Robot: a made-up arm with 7 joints. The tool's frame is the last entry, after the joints. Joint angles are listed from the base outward.
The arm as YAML. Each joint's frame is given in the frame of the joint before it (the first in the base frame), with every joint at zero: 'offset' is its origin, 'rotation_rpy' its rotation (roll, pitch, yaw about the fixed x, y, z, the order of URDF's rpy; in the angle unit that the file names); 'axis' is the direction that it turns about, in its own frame. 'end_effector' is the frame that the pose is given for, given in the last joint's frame.
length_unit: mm
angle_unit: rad
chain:
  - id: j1
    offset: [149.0, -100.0, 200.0]
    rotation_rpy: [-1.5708, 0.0, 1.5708]
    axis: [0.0, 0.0, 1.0]
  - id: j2
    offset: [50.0, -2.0, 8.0]
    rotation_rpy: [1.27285, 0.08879, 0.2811]
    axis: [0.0, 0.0, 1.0]
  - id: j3
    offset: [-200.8, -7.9, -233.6]
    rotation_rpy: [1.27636, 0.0, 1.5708]
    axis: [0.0, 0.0, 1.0]
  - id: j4
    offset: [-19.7, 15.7, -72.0]
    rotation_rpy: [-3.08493, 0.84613, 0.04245]
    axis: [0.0, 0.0, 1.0]
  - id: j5
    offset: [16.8, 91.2, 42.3]
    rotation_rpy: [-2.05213, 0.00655, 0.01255]
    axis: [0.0, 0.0, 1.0]
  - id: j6
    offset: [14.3, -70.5, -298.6]
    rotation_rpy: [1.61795, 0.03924, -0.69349]
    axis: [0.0, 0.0, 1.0]
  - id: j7
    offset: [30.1, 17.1, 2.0]
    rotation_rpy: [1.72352, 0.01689, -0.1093]
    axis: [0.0, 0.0, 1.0]
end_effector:
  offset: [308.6, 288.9, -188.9]
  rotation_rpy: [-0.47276, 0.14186, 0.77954]
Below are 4 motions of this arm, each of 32 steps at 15 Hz.
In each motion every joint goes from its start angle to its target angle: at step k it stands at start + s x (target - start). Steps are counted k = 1, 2, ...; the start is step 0. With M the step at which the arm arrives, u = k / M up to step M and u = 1 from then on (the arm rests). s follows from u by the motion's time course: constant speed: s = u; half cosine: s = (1 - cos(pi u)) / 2; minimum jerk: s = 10 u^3 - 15 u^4 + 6 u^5.
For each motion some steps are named. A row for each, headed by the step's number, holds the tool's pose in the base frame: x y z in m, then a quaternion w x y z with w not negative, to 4 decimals.
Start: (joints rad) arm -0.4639 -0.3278 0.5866 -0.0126 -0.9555 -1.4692 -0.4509
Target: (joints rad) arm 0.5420 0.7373 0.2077 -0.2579 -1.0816 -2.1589 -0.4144
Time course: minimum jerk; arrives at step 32
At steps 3, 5, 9, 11, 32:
3: 0.6617 -0.8212 0.0396 0.8758 -0.2025 -0.1912 -0.3943
5: 0.6765 -0.8128 0.0754 0.8729 -0.2180 -0.2097 -0.3828
9: 0.7399 -0.7464 0.2380 0.8521 -0.2878 -0.2961 -0.3216
11: 0.7794 -0.6673 0.3496 0.8282 -0.3364 -0.3600 -0.2672
32: 0.6893 0.2818 0.4190 0.4710 -0.4477 -0.6778 0.3439

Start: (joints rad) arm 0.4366 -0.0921 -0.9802 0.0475 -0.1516 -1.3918 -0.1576
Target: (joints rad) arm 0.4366 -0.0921 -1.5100 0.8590 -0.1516 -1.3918 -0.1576
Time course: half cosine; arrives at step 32
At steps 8, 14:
8: -0.1487 -0.5966 0.8743 0.3598 -0.3449 -0.6874 -0.5283
14: -0.2185 -0.6772 0.8093 0.3549 -0.2071 -0.7589 -0.5052

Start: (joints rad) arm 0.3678 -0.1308 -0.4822 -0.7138 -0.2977 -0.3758 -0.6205
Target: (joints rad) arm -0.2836 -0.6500 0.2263 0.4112 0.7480 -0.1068 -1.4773
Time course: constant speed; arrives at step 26
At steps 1, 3, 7, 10, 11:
1: 0.2057 -0.8748 0.6844 0.5822 -0.3817 -0.1679 -0.6980
3: 0.1243 -0.9282 0.5982 0.5631 -0.3131 -0.1321 -0.7533
7: -0.0337 -0.9805 0.3907 0.4999 -0.1769 -0.0427 -0.8467
10: -0.1420 -0.9632 0.2203 0.4308 -0.0799 0.0377 -0.8981
11: -0.1750 -0.9460 0.1638 0.4038 -0.0492 0.0665 -0.9111

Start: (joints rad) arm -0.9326 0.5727 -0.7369 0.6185 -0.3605 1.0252 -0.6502
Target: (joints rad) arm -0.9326 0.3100 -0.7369 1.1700 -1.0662 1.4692 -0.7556
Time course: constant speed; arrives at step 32
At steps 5, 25, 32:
5: 0.5937 -0.0415 0.1747 0.5943 0.6693 0.0889 0.4370
25: 0.3516 -0.0621 0.1834 0.5996 0.5151 -0.1322 0.5981
32: 0.2904 -0.0487 0.1502 0.6170 0.4388 -0.2092 0.6189

